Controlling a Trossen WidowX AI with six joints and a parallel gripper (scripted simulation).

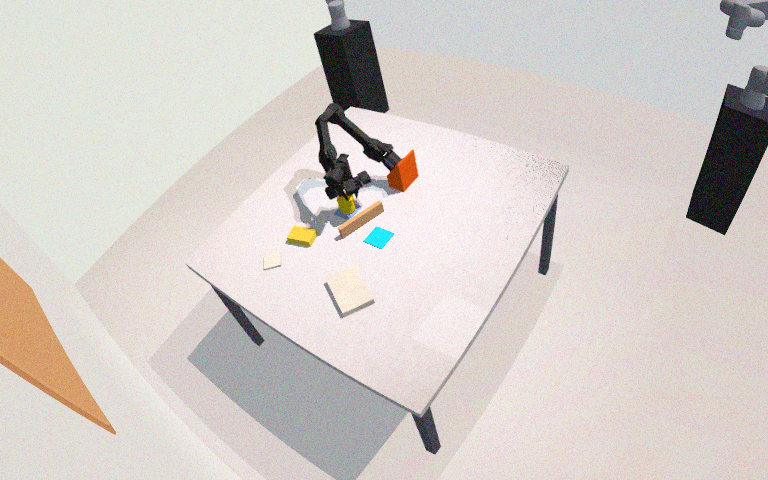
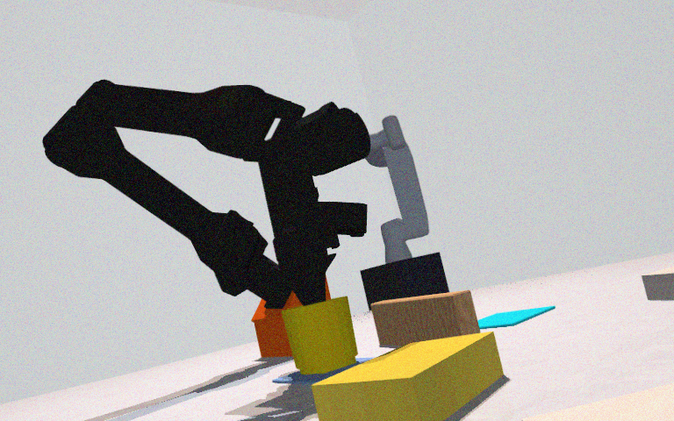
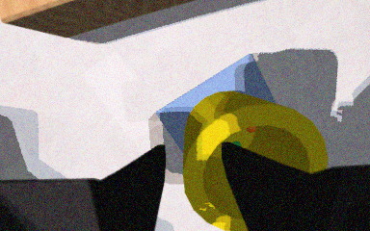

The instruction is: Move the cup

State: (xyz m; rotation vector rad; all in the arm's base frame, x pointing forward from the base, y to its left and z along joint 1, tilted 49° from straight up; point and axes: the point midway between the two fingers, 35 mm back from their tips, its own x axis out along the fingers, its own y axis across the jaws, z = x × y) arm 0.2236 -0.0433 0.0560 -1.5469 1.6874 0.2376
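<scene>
The cup is 2 cm to the right of my gripper tip, 2 cm ahead of it and 1 cm below it. From my gripper tip the other things lie so: cyan pad (20 cm to the left, 8 cm ahead, 6 cm below); then light blue pad (6 cm below, 3 cm ahead, 2 cm to the right); then wooden bar (9 cm to the left, 5 cm ahead, 3 cm below).
</scene>
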